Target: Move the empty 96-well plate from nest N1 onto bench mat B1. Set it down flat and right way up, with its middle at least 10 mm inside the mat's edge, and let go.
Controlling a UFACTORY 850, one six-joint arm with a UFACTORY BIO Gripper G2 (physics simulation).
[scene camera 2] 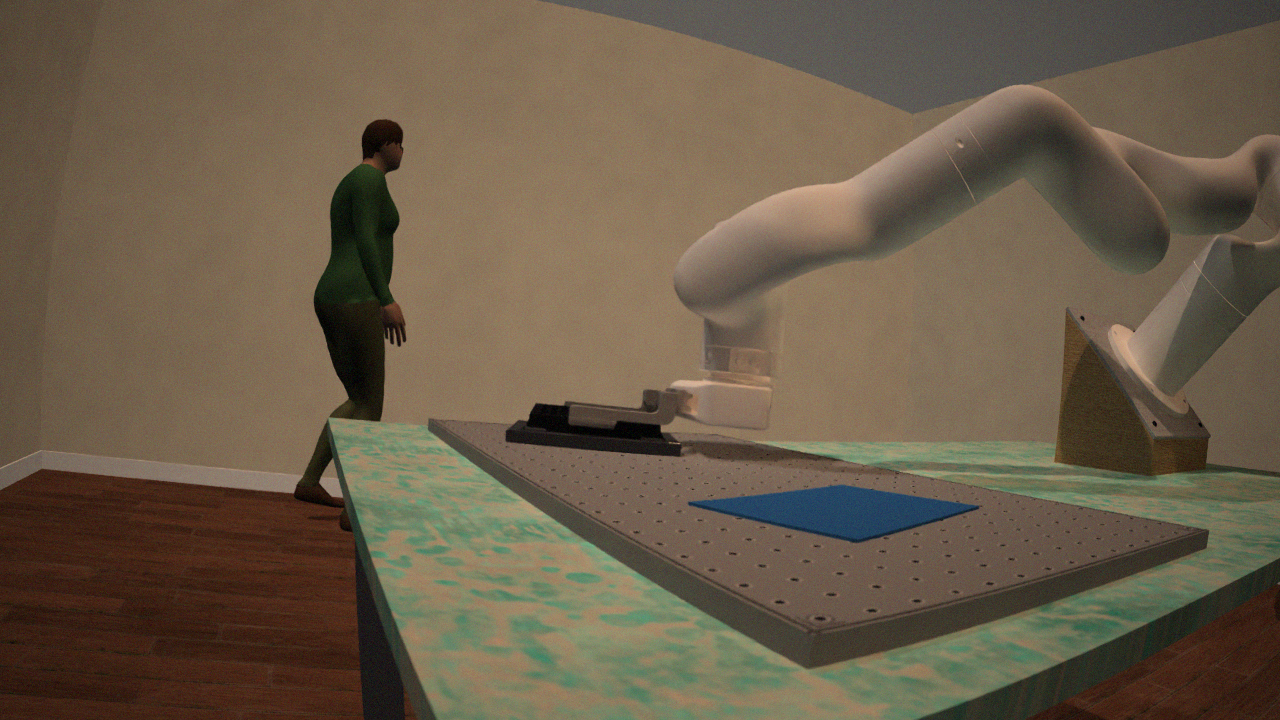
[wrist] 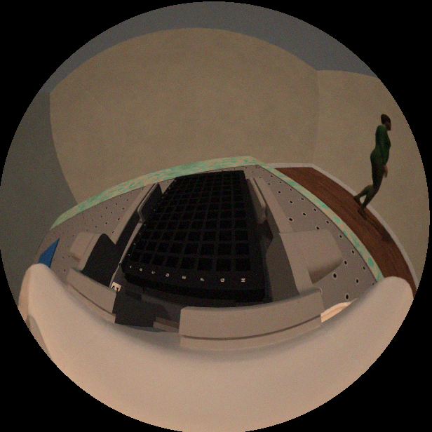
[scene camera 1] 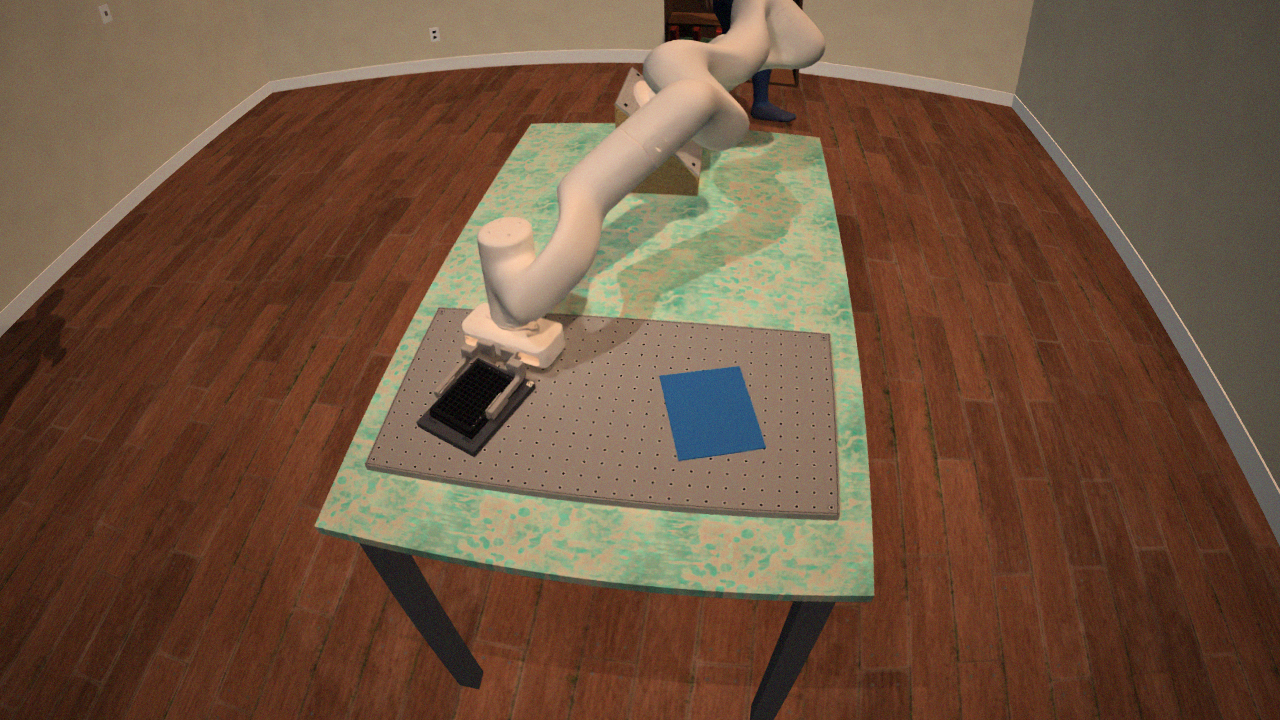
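Observation:
The black 96-well plate point(scene camera 1: 478, 391) point(scene camera 2: 547, 415) point(wrist: 195, 235) is upright and level at the dark nest N1 point(scene camera 1: 450, 437) point(scene camera 2: 590, 440). In the scene camera 2 view its underside is in or barely above the nest; I cannot tell whether they touch. My gripper point(scene camera 1: 465, 402) point(scene camera 2: 572, 413) point(wrist: 204, 202) is shut on the plate, with one finger along each long side. The wrist view shows the row letters at the plate's near end. The blue bench mat B1 point(scene camera 1: 713, 413) point(scene camera 2: 836, 513) point(wrist: 49, 253) lies flat, apart from the nest, to its right in the scene camera 1 view.
The nest and mat are on a grey perforated board point(scene camera 1: 590, 429) point(scene camera 2: 680, 537) on a green patterned table point(scene camera 1: 572, 546) point(scene camera 2: 501, 573). My arm reaches from its wedge-shaped base point(scene camera 1: 666, 181) point(scene camera 2: 1109, 429) at the table's far end. A person in green point(scene camera 2: 362, 268) point(wrist: 378, 160) is beyond the table.

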